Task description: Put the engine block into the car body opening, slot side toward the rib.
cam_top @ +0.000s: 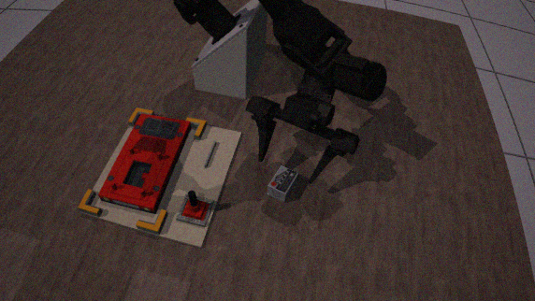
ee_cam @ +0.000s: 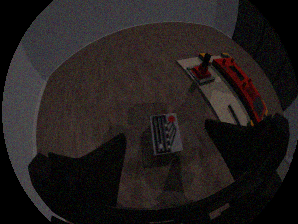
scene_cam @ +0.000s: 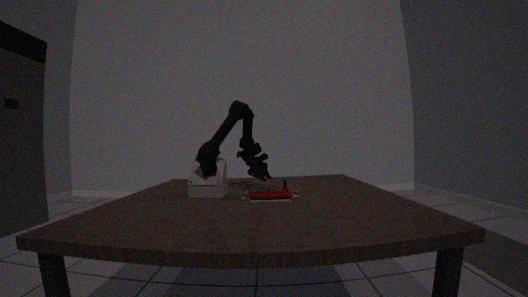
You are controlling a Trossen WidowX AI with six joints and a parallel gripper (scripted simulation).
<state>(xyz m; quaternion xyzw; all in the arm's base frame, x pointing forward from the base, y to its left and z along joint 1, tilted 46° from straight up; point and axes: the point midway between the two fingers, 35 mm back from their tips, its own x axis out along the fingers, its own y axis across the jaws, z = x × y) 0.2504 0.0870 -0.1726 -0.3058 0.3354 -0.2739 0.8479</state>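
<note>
My gripper tip is 40 mm above the grey engine block. From my gripper tip the other things lie so: black upright peg (80 mm ahead, 130 mm to the right, 10 mm below).
</note>
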